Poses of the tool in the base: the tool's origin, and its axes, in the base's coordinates. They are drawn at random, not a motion.
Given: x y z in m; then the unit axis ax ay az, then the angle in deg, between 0 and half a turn.
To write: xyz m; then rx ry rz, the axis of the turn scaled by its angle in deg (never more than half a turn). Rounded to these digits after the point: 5 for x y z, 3 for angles.
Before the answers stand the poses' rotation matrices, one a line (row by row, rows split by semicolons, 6 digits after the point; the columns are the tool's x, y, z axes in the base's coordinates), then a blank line. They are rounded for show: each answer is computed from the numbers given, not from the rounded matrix.
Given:
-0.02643, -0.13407, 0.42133, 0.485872, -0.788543, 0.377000, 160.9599
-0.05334, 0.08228, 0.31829, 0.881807, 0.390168, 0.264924, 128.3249
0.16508, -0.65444, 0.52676, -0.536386, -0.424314, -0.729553, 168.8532
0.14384, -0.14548, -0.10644, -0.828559, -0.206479, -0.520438, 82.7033
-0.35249, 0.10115, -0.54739, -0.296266, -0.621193, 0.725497, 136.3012
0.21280, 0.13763, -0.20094, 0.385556, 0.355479, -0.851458, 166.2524
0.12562, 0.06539, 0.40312, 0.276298, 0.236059, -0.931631, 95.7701
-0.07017, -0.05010, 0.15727, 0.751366, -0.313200, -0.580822, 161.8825
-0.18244, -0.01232, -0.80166, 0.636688, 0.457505, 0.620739, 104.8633
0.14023, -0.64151, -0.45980, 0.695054, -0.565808, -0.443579, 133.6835
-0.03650, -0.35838, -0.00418, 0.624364, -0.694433, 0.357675, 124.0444
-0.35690, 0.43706, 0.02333, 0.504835, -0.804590, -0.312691, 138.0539
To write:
-0.486063 -0.868289 0.099080; -0.622312 0.264290 -0.736803; 0.613572 -0.419791 -0.668808
0.639659 0.349573 0.684569; 0.765242 -0.373487 -0.524320; 0.072390 0.859248 -0.506412
-0.411143 0.591938 0.693232; 0.309859 -0.624447 0.716975; 0.857292 0.509583 0.073319
0.726326 0.665575 0.171640; -0.366872 0.164226 0.915661; 0.581253 -0.728038 0.363463
-0.571749 -0.184127 -0.799500; 0.818317 -0.058116 -0.571822; 0.058824 -0.981183 0.183903
-0.678304 0.472533 -0.562687; 0.067843 -0.722241 -0.688306; -0.731643 -0.505055 0.457841
-0.016522 0.998690 -0.048424; -0.855130 -0.039211 -0.516928; -0.518149 0.032868 0.854658
0.150692 -0.278372 -0.948578; -0.639605 -0.759096 0.121158; -0.753789 0.588458 -0.292438
0.252842 -0.233962 0.938793; 0.965977 0.006488 -0.258546; 0.054399 0.972224 0.227643
0.126090 -0.344105 -0.930426; -0.985667 -0.149425 -0.078313; -0.112081 0.926965 -0.358014
0.048237 -0.972683 -0.227068; -0.379941 0.192376 -0.904785; 0.923752 0.129916 -0.360283
-0.299358 -0.499283 -0.813081; -0.917308 0.385085 0.101265; 0.262546 0.776161 -0.573275

-0.02643, -0.13407, 0.42133, 78.206, -126.924, 60.682
-0.05334, 0.08228, 0.31829, 113.158, 50.068, 33.996
0.16508, -0.65444, 0.52676, -90.570, -71.647, -123.187
0.14384, -0.14548, -0.10644, -68.525, -17.077, -43.042
-0.35249, 0.10115, -0.54739, -40.381, -84.669, 98.886
0.21280, 0.13763, -0.20094, 64.100, 59.099, -141.557
0.12562, 0.06539, 0.40312, 26.461, 22.607, -89.222
-0.07017, -0.05010, 0.15727, 121.633, -50.702, -94.025
-0.18244, -0.01232, -0.80166, 66.765, 47.975, 65.093
0.14023, -0.64151, -0.45980, 92.917, -75.639, -59.299
-0.03650, -0.35838, -0.00418, 77.449, -86.141, 44.368
-0.35690, 0.43706, 0.02333, 69.694, -111.077, -43.168

